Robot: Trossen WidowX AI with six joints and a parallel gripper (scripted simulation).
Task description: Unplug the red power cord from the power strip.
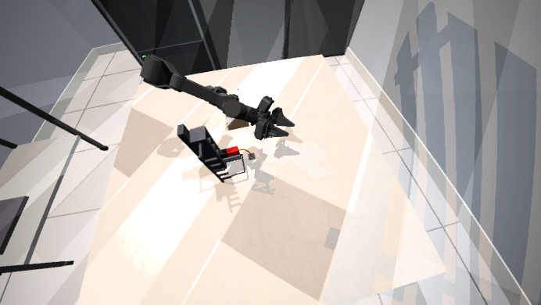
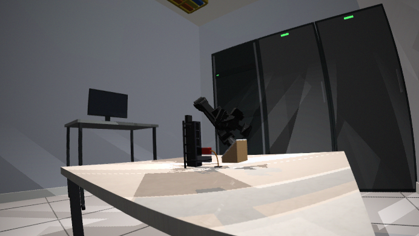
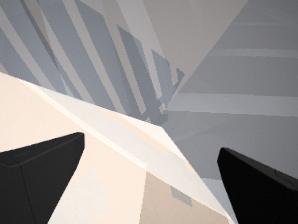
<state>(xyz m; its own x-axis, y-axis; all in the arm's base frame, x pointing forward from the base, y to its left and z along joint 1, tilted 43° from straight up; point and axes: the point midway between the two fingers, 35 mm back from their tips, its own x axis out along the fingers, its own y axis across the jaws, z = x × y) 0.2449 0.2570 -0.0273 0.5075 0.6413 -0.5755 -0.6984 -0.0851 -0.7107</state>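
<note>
The red plug lies 26 cm to the right of my gripper tip, 12 cm below it and 1 cm behind it.
</note>
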